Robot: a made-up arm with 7 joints. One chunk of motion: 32 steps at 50 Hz.
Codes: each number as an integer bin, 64 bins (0 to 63) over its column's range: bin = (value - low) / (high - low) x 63, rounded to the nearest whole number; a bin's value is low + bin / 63 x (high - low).
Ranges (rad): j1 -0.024..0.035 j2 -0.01..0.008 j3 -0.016..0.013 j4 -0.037..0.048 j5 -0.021..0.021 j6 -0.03..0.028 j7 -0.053..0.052
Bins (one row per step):
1: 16 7 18 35 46 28 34
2: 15 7 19 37 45 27 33
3: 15 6 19 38 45 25 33
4: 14 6 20 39 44 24 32
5: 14 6 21 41 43 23 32
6: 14 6 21 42 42 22 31
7: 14 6 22 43 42 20 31
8: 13 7 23 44 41 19 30
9: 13 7 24 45 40 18 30
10: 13 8 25 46 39 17 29
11: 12 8 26 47 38 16 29
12: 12 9 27 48 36 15 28
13: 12 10 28 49 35 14 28
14: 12 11 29 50 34 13 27
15: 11 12 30 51 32 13 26
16: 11 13 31 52 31 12 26
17: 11 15 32 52 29 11 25
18: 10 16 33 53 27 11 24
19: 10 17 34 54 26 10 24
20: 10 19 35 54 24 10 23
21: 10 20 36 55 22 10 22
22: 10 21 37 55 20 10 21
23: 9 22 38 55 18 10 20
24: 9 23 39 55 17 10 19
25: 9 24 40 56 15 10 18
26: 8 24 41 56 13 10 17
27: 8 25 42 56 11 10 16
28: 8 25 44 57 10 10 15
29: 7 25 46 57 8 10 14
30: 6 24 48 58 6 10 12
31: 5 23 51 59 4 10 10
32: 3 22 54 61 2 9 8
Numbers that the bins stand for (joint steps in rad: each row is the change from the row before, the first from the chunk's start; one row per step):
1: -0.00902 -0.00800 -0.00771 0.01022 0.00967 -0.00422 0.00367
2: -0.00995 -0.00800 -0.00725 0.01292 0.00900 -0.00514 0.00200
3: -0.00995 -0.00829 -0.00725 0.01427 0.00900 -0.00698 0.00200
4: -0.01089 -0.00829 -0.00679 0.01562 0.00833 -0.00790 0.00033
5: -0.01089 -0.00829 -0.00633 0.01832 0.00767 -0.00883 0.00033
6: -0.01089 -0.00829 -0.00633 0.01967 0.00700 -0.00975 -0.00133
7: -0.01089 -0.00829 -0.00587 0.02102 0.00700 -0.01159 -0.00133
8: -0.01183 -0.00800 -0.00541 0.02237 0.00633 -0.01251 -0.00300
9: -0.01183 -0.00800 -0.00495 0.02371 0.00567 -0.01343 -0.00300
10: -0.01183 -0.00771 -0.00449 0.02506 0.00500 -0.01435 -0.00467
11: -0.01276 -0.00771 -0.00403 0.02641 0.00433 -0.01527 -0.00467
12: -0.01276 -0.00743 -0.00357 0.02776 0.00300 -0.01619 -0.00633
13: -0.01276 -0.00714 -0.00311 0.02911 0.00233 -0.01711 -0.00633
14: -0.01276 -0.00686 -0.00265 0.03046 0.00167 -0.01803 -0.00800
15: -0.01370 -0.00657 -0.00219 0.03181 0.00033 -0.01803 -0.00967
16: -0.01370 -0.00629 -0.00173 0.03316 -0.00033 -0.01895 -0.00967
17: -0.01370 -0.00571 -0.00127 0.03316 -0.00167 -0.01987 -0.01133
18: -0.01463 -0.00543 -0.00081 0.03451 -0.00300 -0.01987 -0.01300
19: -0.01463 -0.00514 -0.00035 0.03586 -0.00367 -0.02079 -0.01300
20: -0.01463 -0.00457 0.00011 0.03586 -0.00500 -0.02079 -0.01467
21: -0.01463 -0.00429 0.00057 0.03721 -0.00633 -0.02079 -0.01633
22: -0.01463 -0.00400 0.00103 0.03721 -0.00767 -0.02079 -0.01800
23: -0.01557 -0.00371 0.00149 0.03721 -0.00900 -0.02079 -0.01967
24: -0.01557 -0.00343 0.00195 0.03721 -0.00967 -0.02079 -0.02133
25: -0.01557 -0.00314 0.00241 0.03856 -0.01100 -0.02079 -0.02300
26: -0.01651 -0.00314 0.00287 0.03856 -0.01233 -0.02079 -0.02467
27: -0.01651 -0.00286 0.00333 0.03856 -0.01367 -0.02079 -0.02633
28: -0.01651 -0.00286 0.00425 0.03990 -0.01433 -0.02079 -0.02800
29: -0.01744 -0.00286 0.00517 0.03990 -0.01567 -0.02079 -0.02967
30: -0.01838 -0.00314 0.00610 0.04125 -0.01700 -0.02079 -0.03300
31: -0.01932 -0.00343 0.00748 0.04260 -0.01833 -0.02079 -0.03633
32: -0.02119 -0.00371 0.00886 0.04530 -0.01967 -0.02171 -0.03967

